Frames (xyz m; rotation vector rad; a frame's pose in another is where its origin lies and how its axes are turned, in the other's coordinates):
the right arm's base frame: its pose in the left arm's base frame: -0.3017 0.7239 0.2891 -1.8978 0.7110 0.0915
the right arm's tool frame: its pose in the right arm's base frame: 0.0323 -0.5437 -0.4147 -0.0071 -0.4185 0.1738
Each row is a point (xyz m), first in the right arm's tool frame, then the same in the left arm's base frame.
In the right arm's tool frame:
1: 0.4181 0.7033 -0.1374
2: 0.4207 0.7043 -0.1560
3: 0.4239 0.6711 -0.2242
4: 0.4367 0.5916 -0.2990
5: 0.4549 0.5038 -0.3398
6: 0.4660 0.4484 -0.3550
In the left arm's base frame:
1: -0.2341 0.1686 0.1525
2: -0.2312 0.1501 0.1542
3: -0.2013 0.0912 0.1916
4: -0.1333 0.0354 0.2576
5: -0.0588 0.0141 0.3184
6: -0.0130 0.0109 0.3546

